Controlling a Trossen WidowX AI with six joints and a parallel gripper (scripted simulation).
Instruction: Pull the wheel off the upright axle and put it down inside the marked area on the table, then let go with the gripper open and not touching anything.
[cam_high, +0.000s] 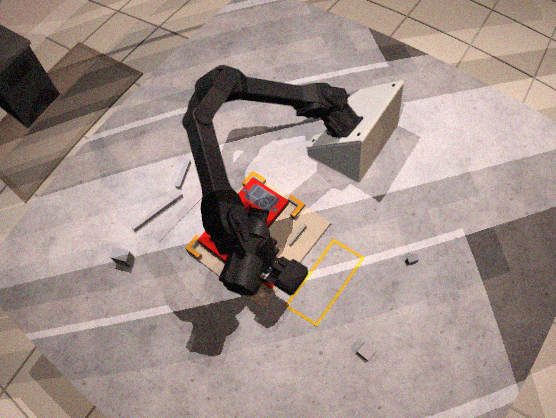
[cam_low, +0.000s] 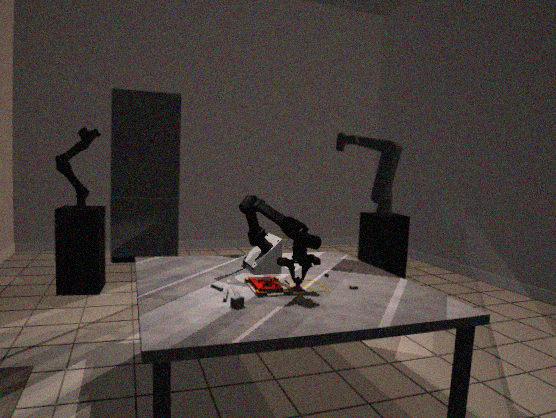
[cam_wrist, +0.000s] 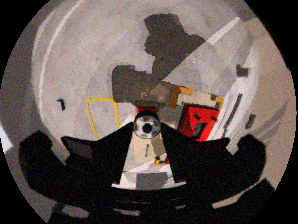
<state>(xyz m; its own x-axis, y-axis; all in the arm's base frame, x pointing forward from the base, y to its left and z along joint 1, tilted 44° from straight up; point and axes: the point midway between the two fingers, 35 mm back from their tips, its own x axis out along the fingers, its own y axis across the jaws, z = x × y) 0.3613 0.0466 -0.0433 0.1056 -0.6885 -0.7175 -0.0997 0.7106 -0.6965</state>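
My gripper tip is right at the dark wheel. The rest, counted from my gripper tip: thin upright axle (10 mm below).
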